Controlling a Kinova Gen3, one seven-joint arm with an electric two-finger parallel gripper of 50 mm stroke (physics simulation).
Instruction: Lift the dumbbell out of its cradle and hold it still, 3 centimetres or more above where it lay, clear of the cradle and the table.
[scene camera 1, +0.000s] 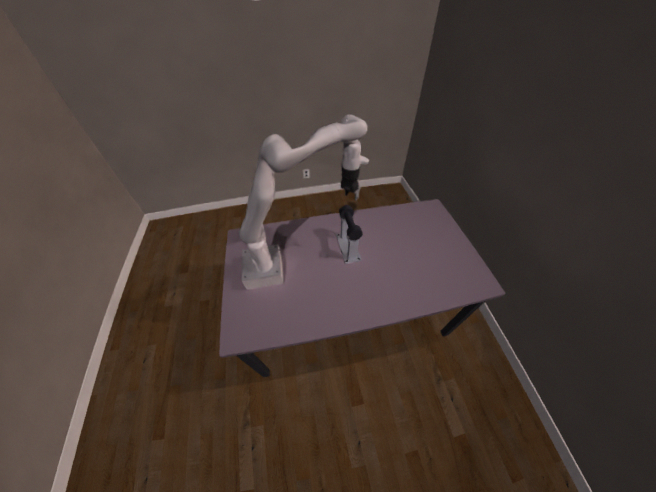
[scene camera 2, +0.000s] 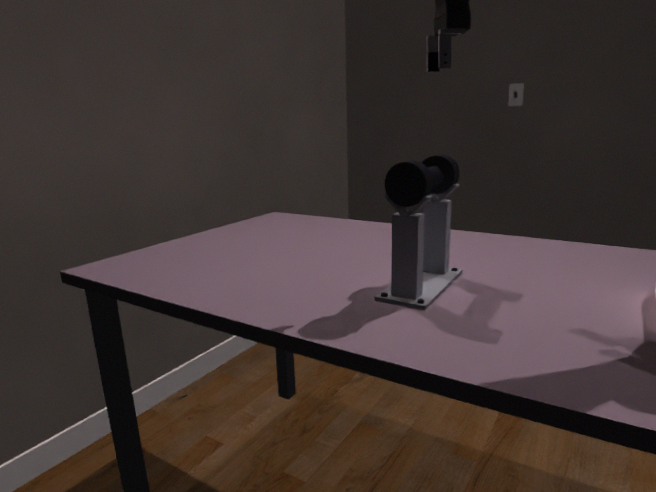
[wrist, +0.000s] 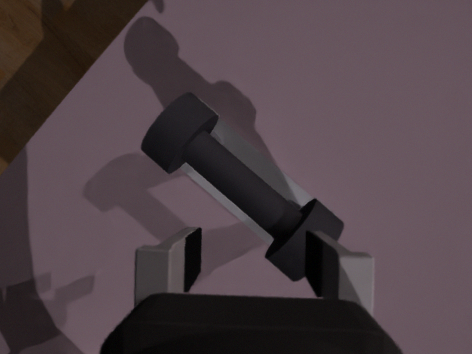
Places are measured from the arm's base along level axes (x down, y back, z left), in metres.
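Pixels of known places: gripper, fingertip midpoint: (scene camera 1: 351, 196) (scene camera 2: 438, 70) (wrist: 252, 251); arm's base at its link origin: (scene camera 1: 264, 264).
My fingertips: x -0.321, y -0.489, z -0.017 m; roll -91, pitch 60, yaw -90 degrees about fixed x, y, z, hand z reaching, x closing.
For each thing: its top centre in the pictures, then the offset to it from my fingertips. Level surfaces: height alone.
- black dumbbell at its top centre: (wrist: 240, 187) (scene camera 2: 425, 157) (scene camera 1: 350, 216) dx +0.160, dy -0.017, dz +0.025 m
- grey cradle at its top centre: (wrist: 242, 185) (scene camera 2: 424, 187) (scene camera 1: 350, 224) dx +0.217, dy -0.017, dz +0.025 m
- pink table at its surface level: dx +0.417 m
The black dumbbell (scene camera 1: 350, 222) (scene camera 2: 435, 176) (wrist: 240, 182) lies level in the grey cradle (scene camera 1: 353, 251) (scene camera 2: 406, 256) (wrist: 250, 155), its ends on two upright posts. Its handle bridges the gap between them. In the wrist view it runs diagonally from upper left to lower right, slanted to the line between the fingers. My gripper (scene camera 1: 352, 195) (scene camera 2: 439, 67) (wrist: 252, 251) is open and empty, pointing down, well above the dumbbell. In the wrist view the right finger overlaps the lower-right weight, and the handle lies ahead of the fingers. Much of the cradle is hidden under the dumbbell there.
The cradle's base plate is fixed on the pink table (scene camera 1: 413, 254) (scene camera 2: 238, 275) (wrist: 400, 100). The arm's white base (scene camera 1: 262, 278) stands at the table's left in scene camera 1. The table edge crosses the upper left of the wrist view. Shadows fall around the cradle.
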